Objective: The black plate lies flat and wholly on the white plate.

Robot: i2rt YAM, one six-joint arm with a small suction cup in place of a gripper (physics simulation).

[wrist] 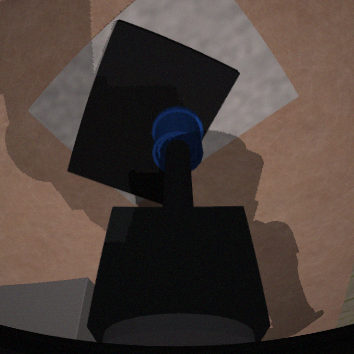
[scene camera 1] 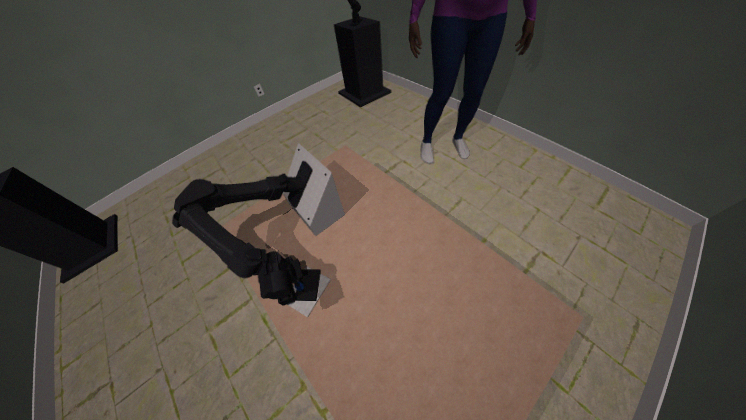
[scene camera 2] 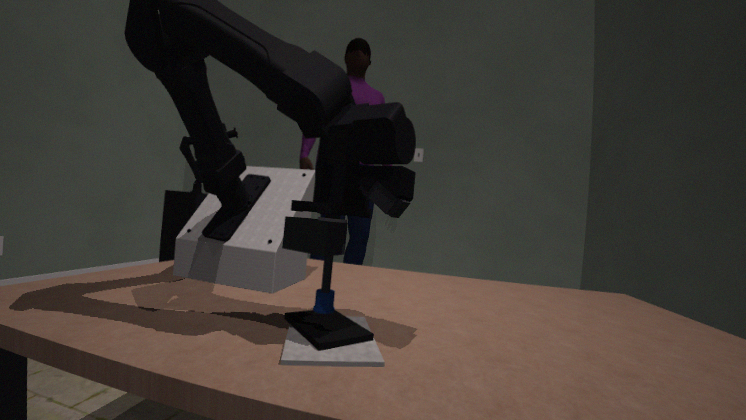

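The black plate lies on the white plate, turned at an angle to it. In the wrist view one near corner of the black plate seems to reach past the white plate's edge. My suction cup is blue and stands over the black plate's edge nearest the arm, at or just above its surface. I cannot tell whether it touches. Nothing hangs from it.
Both plates rest on a brown table top near its front left edge. The arm's grey wedge-shaped mount stands behind. A person and a black pedestal stand by the far wall.
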